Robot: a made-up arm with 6 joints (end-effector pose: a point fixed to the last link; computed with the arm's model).
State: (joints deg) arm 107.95 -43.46 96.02 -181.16 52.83 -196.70
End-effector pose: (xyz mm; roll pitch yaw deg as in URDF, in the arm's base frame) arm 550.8 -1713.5 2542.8 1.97 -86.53 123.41
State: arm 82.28 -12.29 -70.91 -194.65 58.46 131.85
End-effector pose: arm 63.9 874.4 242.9 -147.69 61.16 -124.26
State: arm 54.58 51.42 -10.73 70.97 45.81 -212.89
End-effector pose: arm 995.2 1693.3 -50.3 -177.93 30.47 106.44
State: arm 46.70 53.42 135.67 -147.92 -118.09 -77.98
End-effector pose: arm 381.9 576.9 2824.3 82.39 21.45 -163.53
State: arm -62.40 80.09 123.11 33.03 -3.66 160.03
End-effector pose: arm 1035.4 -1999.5 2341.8 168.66 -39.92 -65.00
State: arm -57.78 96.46 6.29 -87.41 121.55 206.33
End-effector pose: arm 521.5 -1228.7 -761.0 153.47 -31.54 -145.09
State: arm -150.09 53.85 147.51 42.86 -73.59 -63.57
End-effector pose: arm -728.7 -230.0 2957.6 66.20 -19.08 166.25
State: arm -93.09 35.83 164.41 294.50 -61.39 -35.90
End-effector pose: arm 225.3 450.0 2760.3 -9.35 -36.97 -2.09
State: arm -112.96 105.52 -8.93 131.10 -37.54 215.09
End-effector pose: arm -349.3 -528.8 -1213.5 -77.71 62.57 161.58
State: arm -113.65 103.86 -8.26 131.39 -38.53 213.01
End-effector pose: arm -390.4 -598.7 -1202.2 -69.47 61.62 166.89
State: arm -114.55 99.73 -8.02 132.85 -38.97 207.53
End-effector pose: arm -461.9 -732.4 -1159.1 -54.58 60.56 175.72
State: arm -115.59 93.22 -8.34 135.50 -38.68 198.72
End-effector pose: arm -560.5 -915.5 -1069.4 -34.39 58.66 -172.98
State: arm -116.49 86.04 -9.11 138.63 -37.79 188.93
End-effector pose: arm -658.1 -1092.4 -947.2 -15.01 55.93 -162.79
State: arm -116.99 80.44 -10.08 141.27 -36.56 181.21
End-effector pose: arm -721.5 -1210.3 -840.0 -1.76 53.84 -156.16
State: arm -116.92 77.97 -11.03 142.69 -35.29 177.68
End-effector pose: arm -732.3 -1247.8 -794.8 3.35 53.91 -153.39
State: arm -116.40 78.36 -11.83 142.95 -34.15 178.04
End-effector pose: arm -701.2 -1221.4 -811.3 1.76 56.00 -153.62
